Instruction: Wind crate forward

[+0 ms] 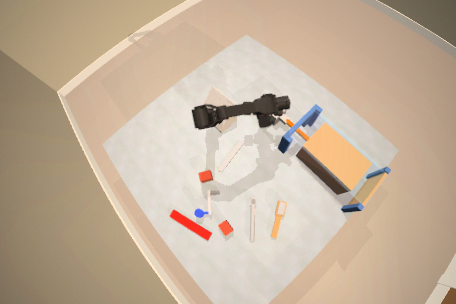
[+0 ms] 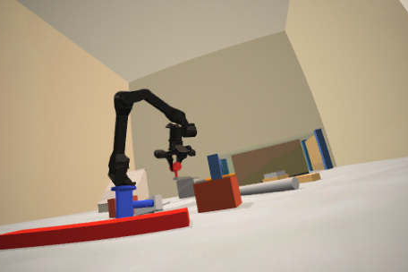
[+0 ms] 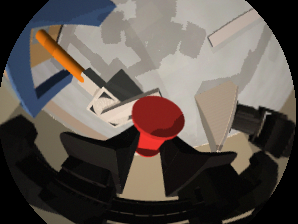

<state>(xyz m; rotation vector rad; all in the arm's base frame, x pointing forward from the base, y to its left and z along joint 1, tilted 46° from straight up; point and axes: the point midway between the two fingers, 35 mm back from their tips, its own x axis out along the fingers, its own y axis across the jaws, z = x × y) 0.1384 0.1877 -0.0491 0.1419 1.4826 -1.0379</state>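
The winch handle is 3 cm to the left of my gripper tip, 3 cm below it and 1 cm ahead of it. From my gripper tip the other things lie so: grey winch (10 cm below, 8 cm to the left); then red knob (1 cm to the right, 1 cm ahead); then blue frame post (18 cm ahead, 11 cm to the left, 3 cm below).
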